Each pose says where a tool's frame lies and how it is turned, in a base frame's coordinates. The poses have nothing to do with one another.
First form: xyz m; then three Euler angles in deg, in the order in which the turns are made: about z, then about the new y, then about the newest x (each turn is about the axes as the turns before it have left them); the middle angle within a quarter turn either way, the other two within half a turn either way.
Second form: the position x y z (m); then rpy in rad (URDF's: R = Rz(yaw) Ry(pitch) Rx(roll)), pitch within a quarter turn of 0, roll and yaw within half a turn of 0. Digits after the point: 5 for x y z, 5 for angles.
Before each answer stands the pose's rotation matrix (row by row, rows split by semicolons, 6 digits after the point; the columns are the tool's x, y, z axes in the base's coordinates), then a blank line. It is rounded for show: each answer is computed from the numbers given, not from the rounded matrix.
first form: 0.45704 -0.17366 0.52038 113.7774 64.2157 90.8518
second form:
-0.175379 -0.349398 0.920415; 0.398062 0.829910 0.390890; -0.900438 0.434936 -0.006467

0.45704 -0.17366 0.52038 1.58566 1.12078 1.98579
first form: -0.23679 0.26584 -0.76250 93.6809 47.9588 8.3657
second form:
-0.042992 -0.994255 0.098019; 0.668283 0.044311 0.742586; -0.742663 0.097430 0.662539

-0.23679 0.26584 -0.76250 0.14601 0.83704 1.63504
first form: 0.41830 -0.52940 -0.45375 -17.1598 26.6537 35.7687
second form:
0.853950 0.489928 0.175328; -0.263685 0.697903 -0.665884; -0.448597 0.522401 0.725161

0.41830 -0.52940 -0.45375 0.62428 0.46519 -0.29950
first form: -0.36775 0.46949 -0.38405 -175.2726 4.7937 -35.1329
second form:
-0.993112 0.115329 -0.020683; -0.082127 -0.811074 -0.579150; -0.083568 -0.573462 0.814959

-0.36775 0.46949 -0.38405 -0.61318 0.08367 -3.05908
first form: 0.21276 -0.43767 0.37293 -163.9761 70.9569 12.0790
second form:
-0.313602 0.079804 -0.946195; -0.090066 -0.994469 -0.054025; -0.945273 0.068277 0.319055

0.21276 -0.43767 0.37293 0.21082 1.23843 -2.86192
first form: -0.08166 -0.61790 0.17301 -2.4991 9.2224 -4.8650
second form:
0.986135 0.029868 0.163236; -0.043040 0.996042 0.077765; -0.160267 -0.083712 0.983518

-0.08166 -0.61790 0.17301 -0.08491 0.16096 -0.04362
